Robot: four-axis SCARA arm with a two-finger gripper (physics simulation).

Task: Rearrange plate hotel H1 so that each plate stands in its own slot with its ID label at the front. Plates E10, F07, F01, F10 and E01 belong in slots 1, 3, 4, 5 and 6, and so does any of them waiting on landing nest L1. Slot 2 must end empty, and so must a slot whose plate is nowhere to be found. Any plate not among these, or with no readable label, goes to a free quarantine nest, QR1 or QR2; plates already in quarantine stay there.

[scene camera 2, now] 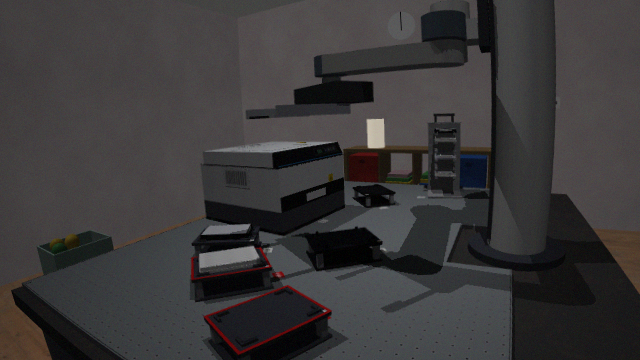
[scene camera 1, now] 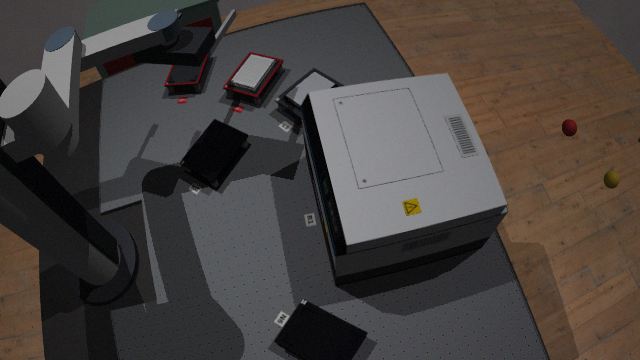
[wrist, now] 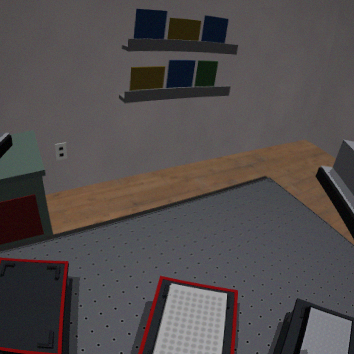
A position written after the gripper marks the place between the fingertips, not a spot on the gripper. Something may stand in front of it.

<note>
In view: the gripper (scene camera 2: pixel 259 113), a white plate (scene camera 2: pixel 232 259), a dark plate (scene camera 1: pixel 314 82), a red-rimmed quarantine nest (scene camera 2: pixel 267 316) and a plate hotel H1 (scene camera 2: pixel 442 183).
The white plate shows as well in scene camera 1 (scene camera 1: pixel 251 74). The gripper also shows in the wrist view (wrist: pixel 166 135).
</note>
